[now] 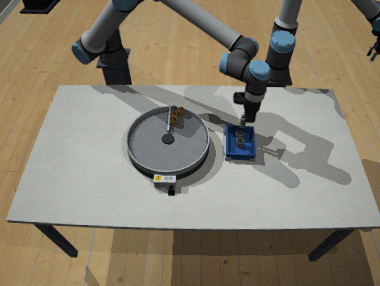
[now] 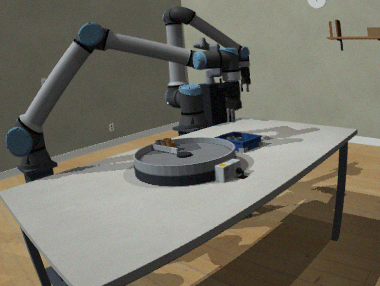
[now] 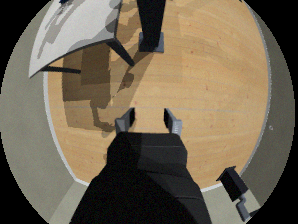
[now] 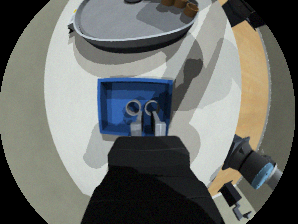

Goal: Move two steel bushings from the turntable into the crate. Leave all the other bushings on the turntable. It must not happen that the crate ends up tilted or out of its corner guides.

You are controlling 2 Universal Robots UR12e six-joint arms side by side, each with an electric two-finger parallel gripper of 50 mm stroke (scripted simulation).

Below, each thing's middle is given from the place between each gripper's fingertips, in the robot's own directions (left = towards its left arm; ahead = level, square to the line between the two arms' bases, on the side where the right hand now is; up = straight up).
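There is the blue crate (image 1: 232,151), which I see 11 cm below my right hand and 3 cm ahead of it.
As for the crate and my left hand, that hand is 15 cm above it, 72 cm short of it and 80 cm to the left of it.
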